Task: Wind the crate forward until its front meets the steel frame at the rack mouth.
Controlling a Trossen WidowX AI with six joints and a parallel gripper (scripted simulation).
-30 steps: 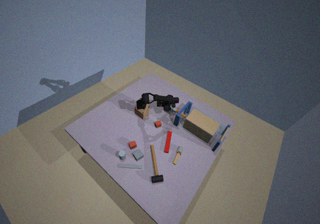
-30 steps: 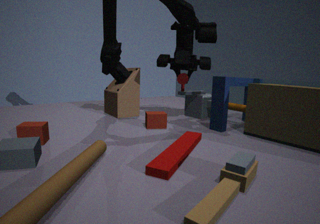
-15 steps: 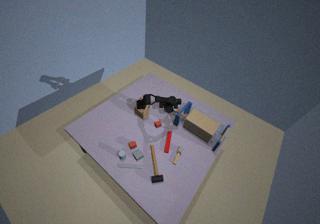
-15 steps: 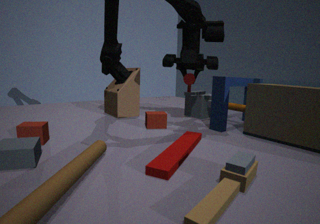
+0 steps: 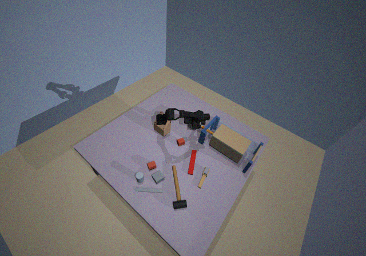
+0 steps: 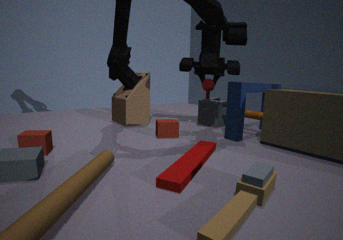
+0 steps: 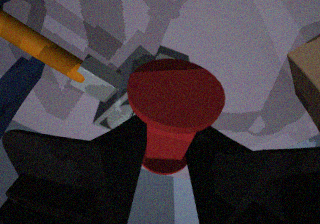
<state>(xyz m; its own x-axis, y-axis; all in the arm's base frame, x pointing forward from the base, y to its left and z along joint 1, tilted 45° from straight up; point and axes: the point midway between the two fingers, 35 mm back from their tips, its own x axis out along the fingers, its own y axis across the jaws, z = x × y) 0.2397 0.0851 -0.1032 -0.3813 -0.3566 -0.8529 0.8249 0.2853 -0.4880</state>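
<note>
The winch handle lies 3 cm below my gripper tip and 2 cm to the left of it. Round my gripper tip: red knob 1 cm to the right, 1 cm ahead; then blue front frame 14 cm ahead, 6 cm to the left, 3 cm below; then grey winch 10 cm below, 8 cm to the left, 4 cm behind.
</note>
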